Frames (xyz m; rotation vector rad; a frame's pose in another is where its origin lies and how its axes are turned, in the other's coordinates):
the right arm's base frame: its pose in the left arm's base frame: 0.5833 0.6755 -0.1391 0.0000 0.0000 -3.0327
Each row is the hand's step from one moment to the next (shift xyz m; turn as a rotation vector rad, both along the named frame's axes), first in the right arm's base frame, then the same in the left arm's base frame.
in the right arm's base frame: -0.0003 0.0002 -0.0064 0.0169 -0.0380 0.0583
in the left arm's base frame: 0.0003 -0.0002 -0.0064 -0.0209 0.0359 0.0583
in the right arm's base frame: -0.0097 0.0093 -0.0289 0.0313 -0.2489 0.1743
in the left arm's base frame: 0.0107 -0.0082 -0.0289 -0.0582 0.2440 0.1743
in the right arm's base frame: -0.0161 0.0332 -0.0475 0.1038 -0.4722 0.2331
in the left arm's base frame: 0.0196 -0.0313 -0.0475 -0.1545 0.4581 0.2331
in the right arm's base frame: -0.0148 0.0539 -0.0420 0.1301 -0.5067 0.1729
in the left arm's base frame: 0.0206 -0.0520 -0.0420 -0.1844 0.4896 0.1729
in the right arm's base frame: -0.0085 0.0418 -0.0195 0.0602 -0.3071 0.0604
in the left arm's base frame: 0.0130 -0.0406 -0.0195 -0.0932 0.2987 0.0604
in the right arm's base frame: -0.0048 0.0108 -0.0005 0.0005 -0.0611 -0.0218
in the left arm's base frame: 0.0059 -0.0102 -0.0005 -0.0071 0.0607 -0.0218
